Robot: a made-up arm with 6 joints. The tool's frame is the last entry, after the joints. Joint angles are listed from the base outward. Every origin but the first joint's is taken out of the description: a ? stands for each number. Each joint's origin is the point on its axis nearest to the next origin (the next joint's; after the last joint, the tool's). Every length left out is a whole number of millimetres.
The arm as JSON. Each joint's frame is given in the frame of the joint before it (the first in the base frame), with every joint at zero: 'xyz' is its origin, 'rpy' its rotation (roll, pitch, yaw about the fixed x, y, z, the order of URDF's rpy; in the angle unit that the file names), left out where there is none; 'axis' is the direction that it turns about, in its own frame. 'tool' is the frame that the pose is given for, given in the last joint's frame.
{
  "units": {
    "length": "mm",
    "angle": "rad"
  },
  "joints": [
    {
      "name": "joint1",
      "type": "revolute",
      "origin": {
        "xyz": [
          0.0,
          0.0,
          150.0
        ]
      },
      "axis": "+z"
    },
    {
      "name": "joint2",
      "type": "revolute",
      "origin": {
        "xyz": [
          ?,
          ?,
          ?
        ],
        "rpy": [
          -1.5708,
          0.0,
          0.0
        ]
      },
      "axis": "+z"
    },
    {
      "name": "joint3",
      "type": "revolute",
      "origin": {
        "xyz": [
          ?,
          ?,
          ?
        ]
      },
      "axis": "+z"
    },
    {
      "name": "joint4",
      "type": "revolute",
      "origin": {
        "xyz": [
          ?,
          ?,
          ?
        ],
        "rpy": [
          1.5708,
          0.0,
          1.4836
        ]
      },
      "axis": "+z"
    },
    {
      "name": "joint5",
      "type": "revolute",
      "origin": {
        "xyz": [
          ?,
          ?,
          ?
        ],
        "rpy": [
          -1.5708,
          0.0,
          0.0
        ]
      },
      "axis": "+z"
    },
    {
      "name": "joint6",
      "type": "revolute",
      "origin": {
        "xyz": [
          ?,
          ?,
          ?
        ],
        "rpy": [
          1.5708,
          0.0,
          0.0
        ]
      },
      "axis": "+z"
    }
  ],
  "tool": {
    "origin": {
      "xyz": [
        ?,
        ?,
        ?
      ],
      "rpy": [
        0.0,
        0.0,
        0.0
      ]
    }
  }
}
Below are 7 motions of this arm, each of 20 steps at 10 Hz.
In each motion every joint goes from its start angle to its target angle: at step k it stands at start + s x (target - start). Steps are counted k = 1, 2, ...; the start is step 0. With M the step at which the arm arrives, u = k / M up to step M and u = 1 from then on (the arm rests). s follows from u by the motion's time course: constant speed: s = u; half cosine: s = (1 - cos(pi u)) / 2; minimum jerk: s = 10 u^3 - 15 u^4 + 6 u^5.
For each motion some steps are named. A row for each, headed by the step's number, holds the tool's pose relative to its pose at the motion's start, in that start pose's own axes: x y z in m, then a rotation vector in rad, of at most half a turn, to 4 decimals.
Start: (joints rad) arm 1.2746 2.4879 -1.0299 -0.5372 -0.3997 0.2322
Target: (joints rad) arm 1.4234 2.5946 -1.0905 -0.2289 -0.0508 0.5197
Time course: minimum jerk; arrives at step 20
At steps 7, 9, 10, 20:
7: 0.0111 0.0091 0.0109 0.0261 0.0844 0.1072
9: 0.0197 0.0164 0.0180 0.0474 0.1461 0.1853
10: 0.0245 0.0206 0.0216 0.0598 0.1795 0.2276
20: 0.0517 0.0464 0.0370 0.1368 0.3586 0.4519

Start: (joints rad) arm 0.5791 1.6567 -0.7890 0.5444 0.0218 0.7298
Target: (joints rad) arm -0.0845 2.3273 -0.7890 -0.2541 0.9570 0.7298
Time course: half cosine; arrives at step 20
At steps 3, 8, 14, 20:
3: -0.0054 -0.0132 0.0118 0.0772 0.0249 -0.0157
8: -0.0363 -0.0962 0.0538 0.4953 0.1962 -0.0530
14: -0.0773 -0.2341 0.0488 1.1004 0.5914 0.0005
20: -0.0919 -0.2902 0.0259 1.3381 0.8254 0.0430

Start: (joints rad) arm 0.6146 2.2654 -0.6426 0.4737 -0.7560 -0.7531
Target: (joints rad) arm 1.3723 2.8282 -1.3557 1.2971 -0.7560 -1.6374
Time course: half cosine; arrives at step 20
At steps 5, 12, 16, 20:
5: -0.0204 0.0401 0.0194 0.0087 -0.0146 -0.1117
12: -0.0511 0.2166 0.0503 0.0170 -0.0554 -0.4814
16: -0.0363 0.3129 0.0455 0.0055 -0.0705 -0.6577
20: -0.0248 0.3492 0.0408 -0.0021 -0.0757 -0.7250

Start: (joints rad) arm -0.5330 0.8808 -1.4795 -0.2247 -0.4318 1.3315
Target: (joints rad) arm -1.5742 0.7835 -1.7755 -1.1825 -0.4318 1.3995
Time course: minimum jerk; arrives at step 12
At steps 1, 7, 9, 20:
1: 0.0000 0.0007 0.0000 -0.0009 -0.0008 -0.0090
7: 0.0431 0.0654 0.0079 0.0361 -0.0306 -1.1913
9: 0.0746 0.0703 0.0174 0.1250 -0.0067 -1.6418
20: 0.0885 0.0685 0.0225 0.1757 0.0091 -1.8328

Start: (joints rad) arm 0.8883 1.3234 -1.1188 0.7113 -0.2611 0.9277
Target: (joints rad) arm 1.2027 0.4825 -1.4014 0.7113 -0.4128 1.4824
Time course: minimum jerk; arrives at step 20
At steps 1, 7, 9, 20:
1: 0.0001 0.0004 -0.0003 -0.0014 0.0003 0.0009
7: 0.0026 0.0817 -0.0815 -0.2771 0.0818 0.1936
9: -0.0081 0.1296 -0.1526 -0.4703 0.1608 0.3487
20: -0.1331 0.1876 -0.4274 -1.0792 0.5400 0.9417

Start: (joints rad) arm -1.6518 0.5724 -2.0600 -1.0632 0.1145 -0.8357
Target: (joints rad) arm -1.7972 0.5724 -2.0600 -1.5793 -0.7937 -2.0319
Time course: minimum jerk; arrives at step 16
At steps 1, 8, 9, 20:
1: -0.0003 -0.0002 0.0000 0.0016 -0.0012 -0.0041
8: -0.0703 -0.0387 -0.0156 0.4048 -0.2314 -0.9190
9: -0.0884 -0.0418 -0.0227 0.5149 -0.2742 -1.1239
20: -0.1449 -0.0355 -0.0540 0.9465 -0.3913 -1.7465

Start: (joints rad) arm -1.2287 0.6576 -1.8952 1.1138 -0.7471 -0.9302
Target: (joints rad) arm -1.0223 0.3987 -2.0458 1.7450 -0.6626 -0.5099
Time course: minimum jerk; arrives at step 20
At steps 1, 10, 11, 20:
1: -0.0002 -0.0001 0.0000 0.0002 0.0002 0.0015
10: -0.0634 -0.0434 -0.0005 0.0902 0.0902 0.6551
11: -0.0744 -0.0522 -0.0010 0.1040 0.1059 0.7785
20: -0.1210 -0.0932 -0.0045 0.1532 0.1731 1.3203

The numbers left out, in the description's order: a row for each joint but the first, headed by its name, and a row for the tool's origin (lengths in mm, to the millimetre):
joint2: 0.0 0.0 0.0
joint3: -378.0 -52.0 0.0
joint4: 199.0 -35.0 0.0
joint5: 0.0 0.0 0.0
joint6: 0.0 -135.0 0.0
tool: 0.0 0.0 0.0

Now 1 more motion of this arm.
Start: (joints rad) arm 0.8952 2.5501 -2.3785 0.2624 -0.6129 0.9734
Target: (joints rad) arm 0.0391 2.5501 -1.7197 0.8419 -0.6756 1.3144
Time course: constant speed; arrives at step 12
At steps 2, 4, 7, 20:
2: -0.0862 -0.0652 -0.0079 0.1529 -0.1448 0.0538
4: -0.1755 -0.1221 -0.0338 0.2894 -0.3163 0.1133
7: -0.3064 -0.1882 -0.1050 0.4568 -0.6177 0.2091
20: -0.4839 -0.2395 -0.2948 0.6172 -1.2159 0.3679

